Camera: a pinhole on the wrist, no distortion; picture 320 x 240 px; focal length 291.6 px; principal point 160.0 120.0 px. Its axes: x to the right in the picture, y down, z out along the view. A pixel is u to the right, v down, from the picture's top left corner.
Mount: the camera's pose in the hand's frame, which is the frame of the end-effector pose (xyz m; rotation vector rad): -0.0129 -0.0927 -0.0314 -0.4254 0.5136 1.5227
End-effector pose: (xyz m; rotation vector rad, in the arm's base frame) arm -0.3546 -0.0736 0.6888 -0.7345 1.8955 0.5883
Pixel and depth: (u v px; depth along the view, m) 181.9 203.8 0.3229
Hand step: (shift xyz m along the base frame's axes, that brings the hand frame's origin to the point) 0.0915 0.2509 -0.0003
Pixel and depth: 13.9 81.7 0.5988
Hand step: 0.3566 0.3964 -0.3457
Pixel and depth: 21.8 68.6 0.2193
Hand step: 0.1536 0.0910 -0.1229
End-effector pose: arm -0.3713 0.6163 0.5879 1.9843 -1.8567 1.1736
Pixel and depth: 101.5 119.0 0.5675
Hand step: 0.0847 -0.3503 -0.3725
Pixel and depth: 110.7 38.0 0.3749
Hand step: 0.0581 -0.2884 -0.1585
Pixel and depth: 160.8 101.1 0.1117
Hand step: 0.0517 -0.0310 -0.0293
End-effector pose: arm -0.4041 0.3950 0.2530 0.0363 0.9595 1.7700
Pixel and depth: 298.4 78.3 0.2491
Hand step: -0.0798 0.0730 0.1467
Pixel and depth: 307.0 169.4 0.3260
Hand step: -0.0877 0.0184 0.2618
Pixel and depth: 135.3 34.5 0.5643
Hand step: -0.0171 0.3910 0.3436
